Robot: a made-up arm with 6 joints.
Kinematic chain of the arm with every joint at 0, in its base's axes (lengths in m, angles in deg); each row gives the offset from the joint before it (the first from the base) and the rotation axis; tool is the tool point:
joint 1: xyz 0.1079 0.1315 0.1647 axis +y
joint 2: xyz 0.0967 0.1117 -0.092 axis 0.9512 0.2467 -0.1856
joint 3: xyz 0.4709 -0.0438 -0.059 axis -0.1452 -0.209 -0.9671
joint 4: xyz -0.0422 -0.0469 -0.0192 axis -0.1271 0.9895 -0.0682
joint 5: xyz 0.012 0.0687 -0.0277 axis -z
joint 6: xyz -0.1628 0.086 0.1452 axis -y
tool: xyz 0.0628 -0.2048 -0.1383
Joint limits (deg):
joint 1: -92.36..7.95
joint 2: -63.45..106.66
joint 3: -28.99..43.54
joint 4: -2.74..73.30
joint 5: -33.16..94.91
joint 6: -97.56..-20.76
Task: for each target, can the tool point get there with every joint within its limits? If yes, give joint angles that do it. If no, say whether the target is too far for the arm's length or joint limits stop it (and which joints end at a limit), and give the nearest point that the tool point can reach.
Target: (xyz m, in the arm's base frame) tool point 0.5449 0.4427 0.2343
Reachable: yes | joints -25.42 8.68 2.88 33.49 83.48 -49.28
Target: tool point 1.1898 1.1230 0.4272
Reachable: no: too far | nearest point 0.8273 0.5614 0.3392 | short by 0.674 m
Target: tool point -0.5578 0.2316 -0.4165
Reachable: no: joint limits stop it (at a limit: joint 1, joint 2, joint 3, joint 4, joint 6) | nearest point 0.1904 0.3228 -0.2708 | short by 0.768 m
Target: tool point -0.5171 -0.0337 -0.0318
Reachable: no: joint limits stop it (at a limit: joint 1, joint 2, joint 3, joint 6) | nearest point -0.0843 0.1790 0.4564 | short by 0.686 m
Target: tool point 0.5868 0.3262 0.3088
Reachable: yes | joints -22.30 80.04 35.02 33.78 53.53 -48.01
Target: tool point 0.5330 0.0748 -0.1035
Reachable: yes | joints -5.29 48.57 -11.35 53.49 -15.09 -29.76
